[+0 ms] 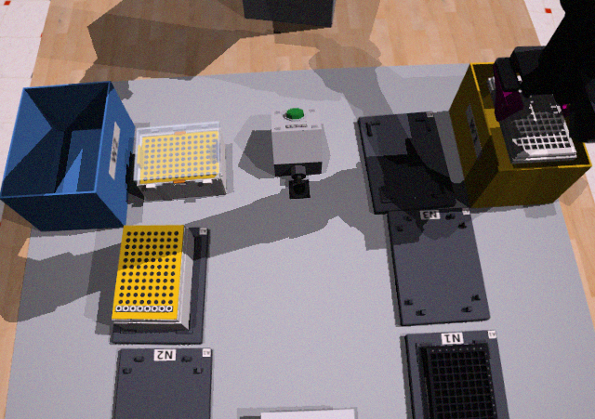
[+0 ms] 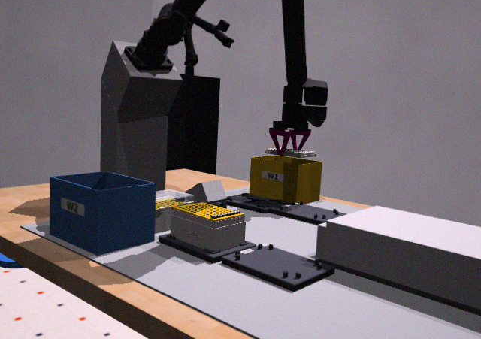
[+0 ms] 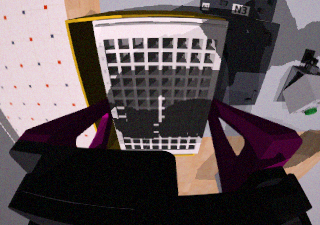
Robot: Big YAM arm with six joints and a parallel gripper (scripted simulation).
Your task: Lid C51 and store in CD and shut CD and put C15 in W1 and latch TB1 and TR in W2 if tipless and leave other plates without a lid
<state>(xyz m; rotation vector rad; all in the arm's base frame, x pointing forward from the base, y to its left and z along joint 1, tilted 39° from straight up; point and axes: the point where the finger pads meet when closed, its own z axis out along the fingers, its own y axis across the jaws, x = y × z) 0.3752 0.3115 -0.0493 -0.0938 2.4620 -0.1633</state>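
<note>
The green DONE key is 31 cm to the right of my hand, 8 cm below it and 6 cm behind it. Also, from my hand: white plate (1 cm ahead); lid park LP (14 cm to the right, 14 cm below, 1 cm behind); yellow bin W1 (11 cm below, 2 cm behind, 1 cm to the left).
</note>
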